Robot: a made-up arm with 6 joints.
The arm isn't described. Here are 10 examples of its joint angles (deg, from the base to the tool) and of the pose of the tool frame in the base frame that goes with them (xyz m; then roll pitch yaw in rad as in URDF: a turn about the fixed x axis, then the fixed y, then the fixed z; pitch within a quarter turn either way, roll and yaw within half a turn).
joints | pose
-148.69 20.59 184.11 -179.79 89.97 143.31 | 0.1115 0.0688 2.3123 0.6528 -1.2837 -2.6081
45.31 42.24 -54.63 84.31 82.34 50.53 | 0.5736 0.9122 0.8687 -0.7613 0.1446 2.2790
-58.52 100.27 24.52 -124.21 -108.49 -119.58 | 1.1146 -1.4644 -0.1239 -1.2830 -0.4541 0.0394
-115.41 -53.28 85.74 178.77 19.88 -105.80 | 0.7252 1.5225 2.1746 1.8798 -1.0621 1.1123
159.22 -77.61 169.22 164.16 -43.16 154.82 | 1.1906 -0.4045 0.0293 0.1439 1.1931 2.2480
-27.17 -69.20 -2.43 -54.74 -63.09 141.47 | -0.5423 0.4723 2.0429 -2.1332 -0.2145 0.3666
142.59 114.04 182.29 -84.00 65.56 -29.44 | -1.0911 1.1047 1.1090 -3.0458 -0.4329 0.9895
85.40 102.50 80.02 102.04 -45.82 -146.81 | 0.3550 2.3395 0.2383 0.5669 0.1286 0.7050
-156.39 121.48 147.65 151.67 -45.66 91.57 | -1.8681 -0.7288 0.7360 2.6069 -1.0618 2.7831
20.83 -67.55 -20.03 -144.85 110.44 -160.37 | -0.4363 -0.3028 1.7296 -1.0053 0.8867 -0.6593
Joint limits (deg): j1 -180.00..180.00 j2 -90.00..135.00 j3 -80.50..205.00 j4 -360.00..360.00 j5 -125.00..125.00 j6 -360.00..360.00
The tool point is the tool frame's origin. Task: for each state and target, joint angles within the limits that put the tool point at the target. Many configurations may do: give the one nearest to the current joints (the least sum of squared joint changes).
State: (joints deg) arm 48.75 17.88 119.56 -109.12 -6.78 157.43
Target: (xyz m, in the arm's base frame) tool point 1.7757 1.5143 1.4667
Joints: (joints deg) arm 39.91 81.21 104.32 -108.66 -5.65 157.43
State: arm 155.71 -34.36 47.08 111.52 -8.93 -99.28
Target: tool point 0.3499 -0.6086 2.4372
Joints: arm 121.90 -58.55 11.48 112.03 6.42 -99.28
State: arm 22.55 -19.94 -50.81 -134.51 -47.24 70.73
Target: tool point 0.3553 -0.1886 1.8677
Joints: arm -36.88 -36.19 -45.89 -154.03 -36.93 70.73
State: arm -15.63 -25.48 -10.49 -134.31 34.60 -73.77
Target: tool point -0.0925 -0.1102 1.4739
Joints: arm -17.99 -61.70 -54.07 -134.37 51.94 -73.77
